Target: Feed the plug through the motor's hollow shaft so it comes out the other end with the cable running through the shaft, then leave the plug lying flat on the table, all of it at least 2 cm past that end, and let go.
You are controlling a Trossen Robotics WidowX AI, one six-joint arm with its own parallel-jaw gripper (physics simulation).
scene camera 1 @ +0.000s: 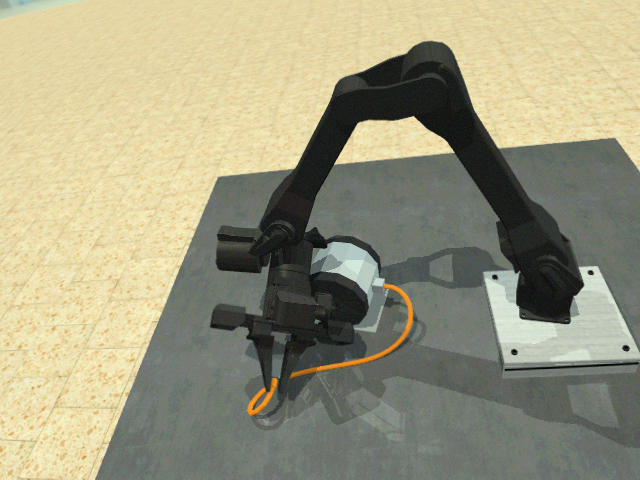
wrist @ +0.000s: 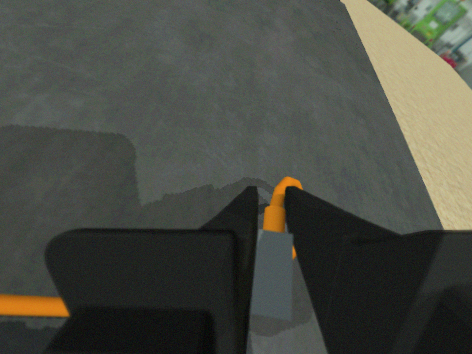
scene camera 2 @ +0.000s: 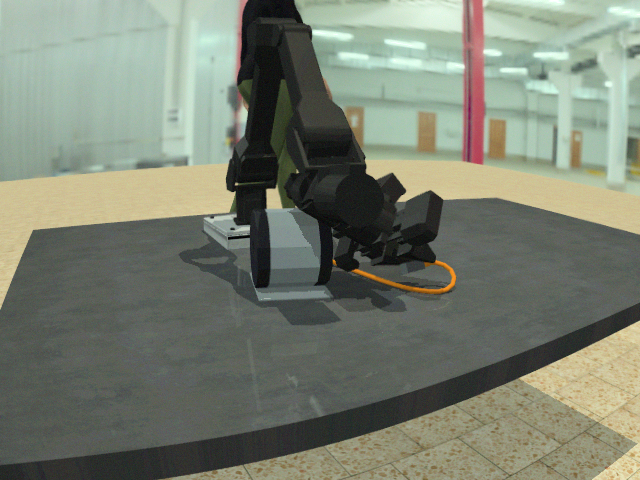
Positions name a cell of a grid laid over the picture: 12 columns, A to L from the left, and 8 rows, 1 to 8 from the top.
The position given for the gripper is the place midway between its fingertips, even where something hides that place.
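On scene camera 1 you'd see the gripper (scene camera 1: F7). The wrist view has the gripper again (wrist: G5), along with a grey plug (wrist: G7). And scene camera 2 shows the gripper as well (scene camera 2: I5).
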